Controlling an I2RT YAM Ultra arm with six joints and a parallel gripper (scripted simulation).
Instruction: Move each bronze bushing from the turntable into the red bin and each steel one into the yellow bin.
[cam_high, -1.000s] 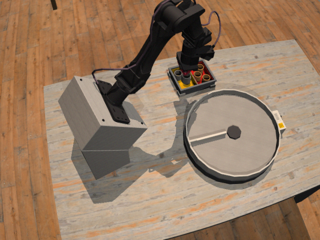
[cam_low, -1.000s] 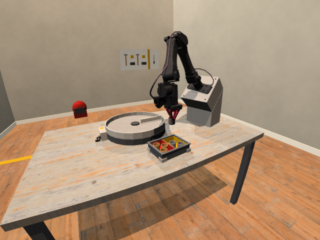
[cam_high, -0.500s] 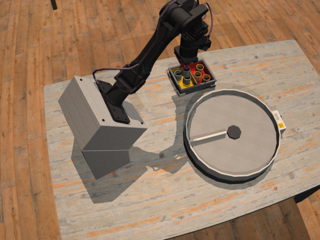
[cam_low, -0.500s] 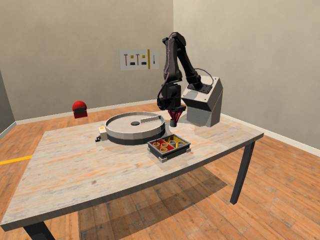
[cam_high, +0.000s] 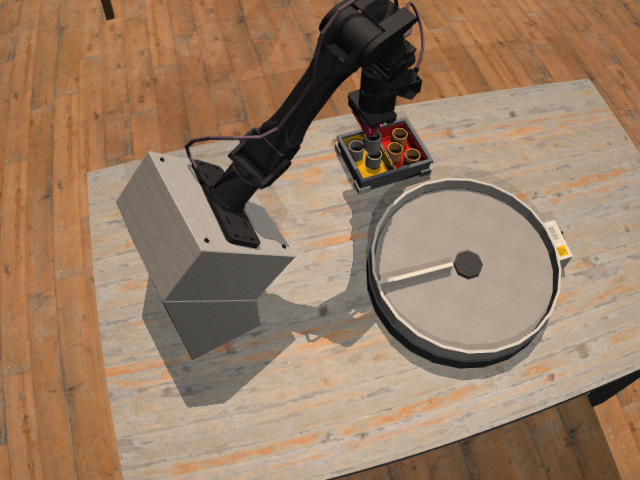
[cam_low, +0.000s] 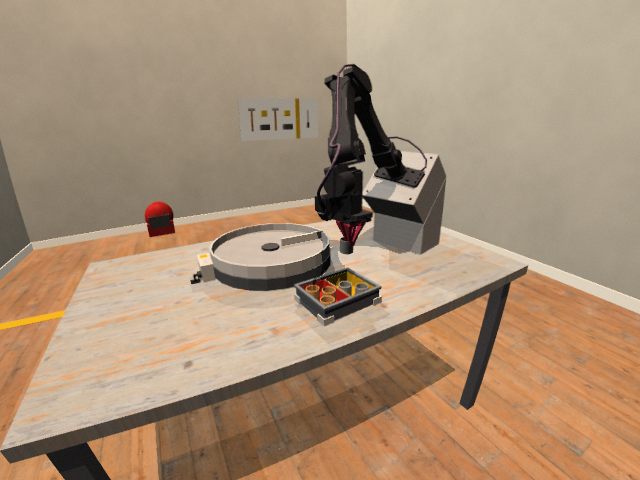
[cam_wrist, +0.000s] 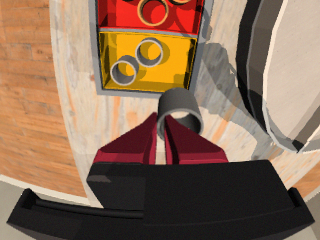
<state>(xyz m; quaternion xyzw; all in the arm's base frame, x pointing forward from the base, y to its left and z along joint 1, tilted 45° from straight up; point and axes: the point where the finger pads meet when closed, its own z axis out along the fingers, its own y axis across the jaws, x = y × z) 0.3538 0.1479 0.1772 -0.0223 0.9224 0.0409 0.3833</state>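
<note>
Right now the yellow bin is 2 cm ahead of my hand, 2 cm to the left of it and 14 cm below it. Round my hand: red bin: 10 cm ahead, 2 cm to the left, 14 cm below; turntable: 10 cm ahead, 33 cm to the right, 10 cm below; two-part bin tray: 6 cm ahead, 2 cm to the left, 13 cm below.
</note>
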